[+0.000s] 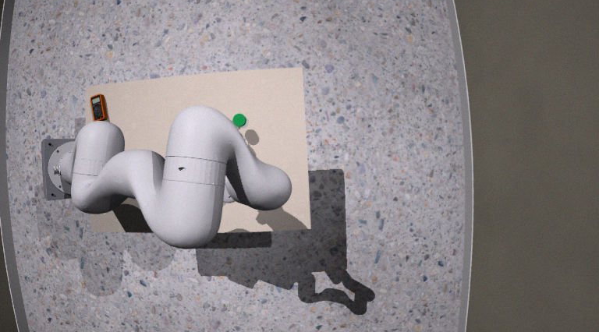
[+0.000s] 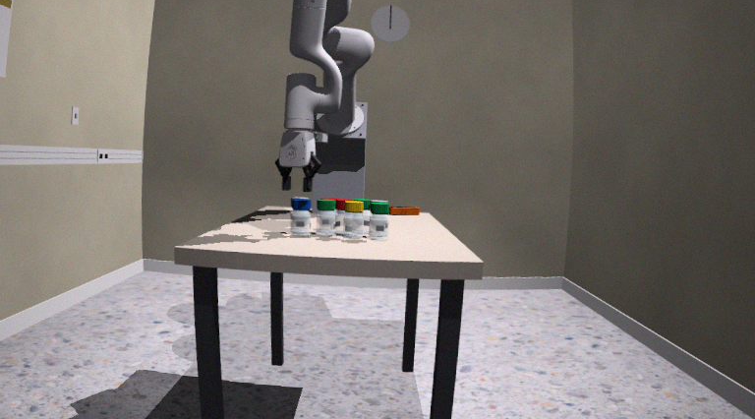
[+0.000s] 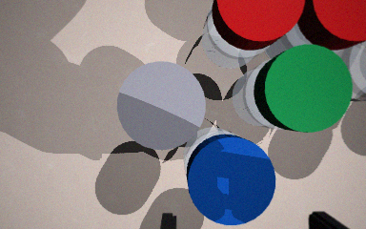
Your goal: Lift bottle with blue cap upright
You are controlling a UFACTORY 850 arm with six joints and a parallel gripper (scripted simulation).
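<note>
My gripper is now 10 cm above the blue-capped bottle, 2 cm past it and 1 cm to the right of it. The rest, counted from my hand: yellow-capped bottle 16 cm to the left, 10 cm below, 2 cm behind.
</note>
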